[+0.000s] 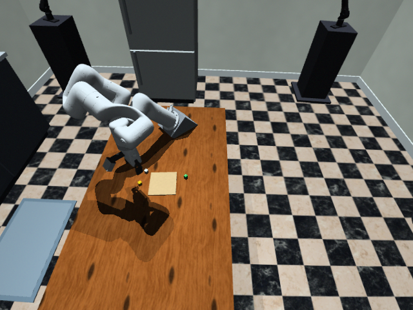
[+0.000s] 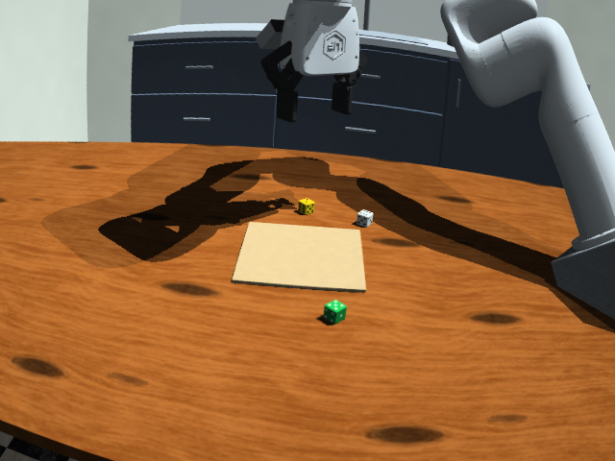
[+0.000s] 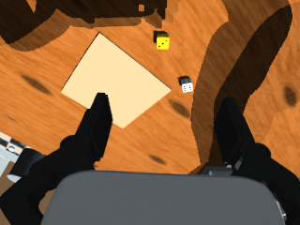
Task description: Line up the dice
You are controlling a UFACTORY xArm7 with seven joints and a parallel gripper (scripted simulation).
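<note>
The yellow die lies 140 mm below my hand. Round my hand: white die: 140 mm below, 80 mm behind, 10 mm to the left; then tan mat: 140 mm below, 120 mm to the left, 10 mm behind; then green die: 230 mm to the left, 140 mm below, 60 mm behind.
</note>
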